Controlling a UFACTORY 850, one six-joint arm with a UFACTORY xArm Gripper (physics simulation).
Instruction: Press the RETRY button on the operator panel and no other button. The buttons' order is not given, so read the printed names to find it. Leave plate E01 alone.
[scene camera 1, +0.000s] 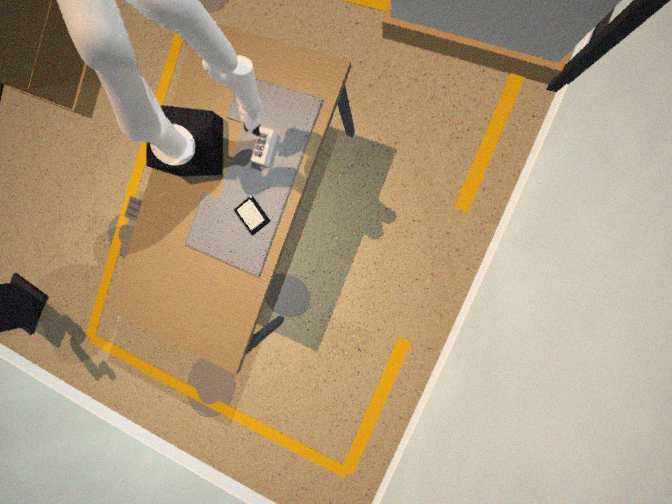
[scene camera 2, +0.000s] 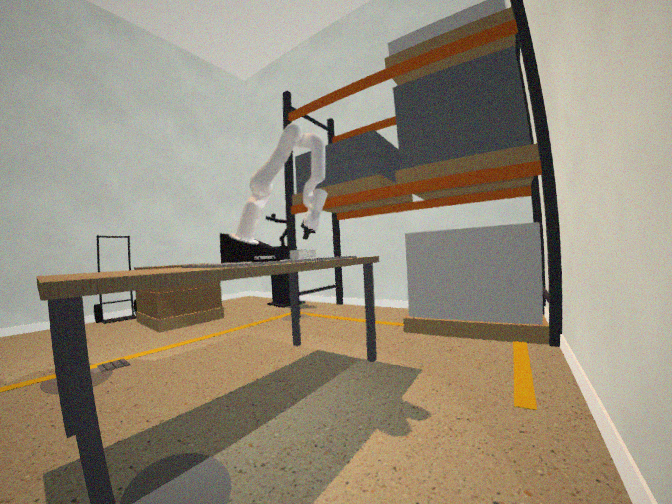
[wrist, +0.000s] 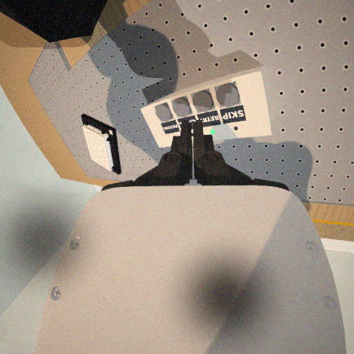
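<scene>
The white operator panel (scene camera 1: 270, 143) (scene camera 2: 302, 253) (wrist: 259, 110) lies on the grey perforated mat (scene camera 1: 227, 238) (wrist: 312, 65). In the wrist view it has a row of round grey buttons with upside-down labels. The RETRY button (wrist: 203, 100) is second from the right, above its partly covered RETRY label (wrist: 209, 119). The SKIP button (wrist: 228, 94) is at the right end and the RESUME button (wrist: 163, 111) at the left end. A green light (wrist: 212, 132) shows. My gripper (scene camera 1: 254, 130) (scene camera 2: 307, 235) (wrist: 192, 135) is shut and empty, above the panel with a gap; it hides another label. No E01 marking is readable.
A black-framed white rectangular item (scene camera 1: 251, 215) (wrist: 99, 144) lies on the mat, apart from the panel. The arm's black base (scene camera 1: 208, 146) (scene camera 2: 230, 250) stands on the wooden table (scene camera 1: 189, 303) (scene camera 2: 135, 273). A tall shelf rack (scene camera 2: 545, 217) stands behind.
</scene>
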